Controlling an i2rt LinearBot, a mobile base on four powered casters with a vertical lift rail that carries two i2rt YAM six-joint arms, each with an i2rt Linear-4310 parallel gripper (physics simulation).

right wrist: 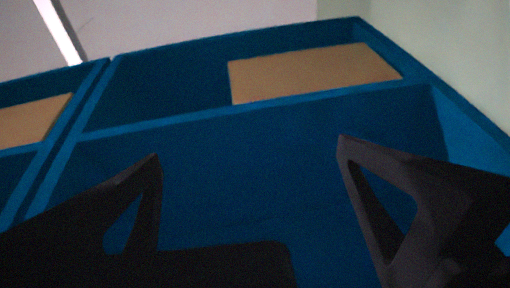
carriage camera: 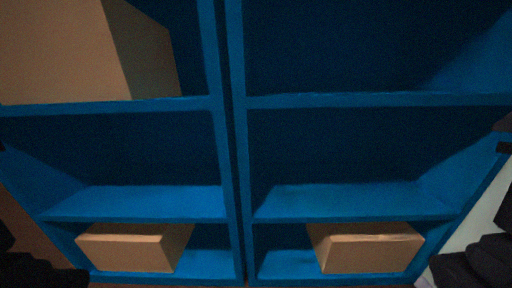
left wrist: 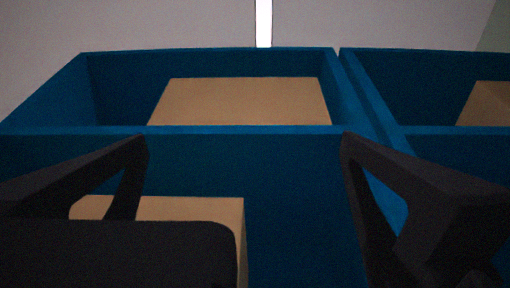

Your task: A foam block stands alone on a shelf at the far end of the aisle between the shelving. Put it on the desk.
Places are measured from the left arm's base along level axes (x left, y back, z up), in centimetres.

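Pixels of known places: left gripper, fingertip midpoint: [left wrist: 243, 143]; right gripper, fingertip midpoint: [right wrist: 250, 153].
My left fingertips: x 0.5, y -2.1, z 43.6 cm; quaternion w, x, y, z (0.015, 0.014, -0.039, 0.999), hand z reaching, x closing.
Behind a point stands the place of what it marks.
The foam block and the desk do not show in these views. A blue shelving unit [carriage camera: 230, 200] @(z 2.5, x -24.6, y -30.7 cm) [left wrist: 175, 130] @(z 82.9, x 17.6, y -32.2 cm) [right wrist: 250, 107] with two bays side by side stands in front. My left gripper [left wrist: 243, 143] @(z 43.6, x 0.5, y -2.1 cm) is open, with nothing between its fingers, in front of the left bay. My right gripper [right wrist: 250, 153] @(z 43.4, x -70.1, y -3.7 cm) is open and empty, in front of the right bay. In the carriage camera, dark parts of the arms show at the lower left and right edges; neither pair of fingertips can be made out there.
A large cardboard box [carriage camera: 60, 50] @(z 52.7, x 17.5, y -34.2 cm) [left wrist: 200, 207] stands on an upper left shelf. Two smaller boxes, one at left [carriage camera: 125, 252] @(z -34.1, x 33.5, y -34.8 cm) and one at right [carriage camera: 372, 252] @(z -33.8, x -90.4, y -30.3 cm), stand on the bottom shelves. Boxes [left wrist: 240, 102] [right wrist: 305, 72] also fill parts of the top compartments. A pale wall [right wrist: 450, 55] @(z 83.4, x -121.0, y -21.6 cm) is at right.
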